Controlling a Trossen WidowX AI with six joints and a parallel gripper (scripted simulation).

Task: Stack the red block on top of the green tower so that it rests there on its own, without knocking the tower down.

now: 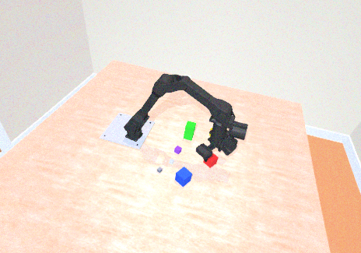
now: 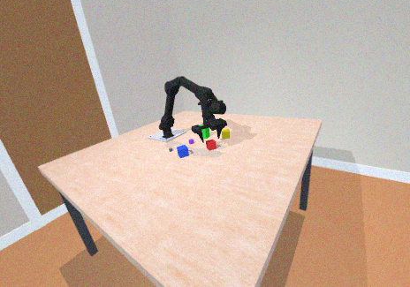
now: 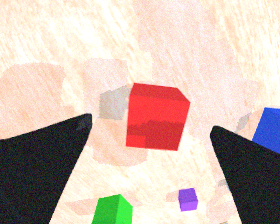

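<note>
The red block lies 20 mm below my gripper tip. The rest, counted from my gripper tip: small purple cube (160 mm behind, 20 mm to the right, 30 mm below); yellow block (40 mm behind, 170 mm to the left, 20 mm below); blue block (70 mm behind, 150 mm to the right, 20 mm below).
</note>
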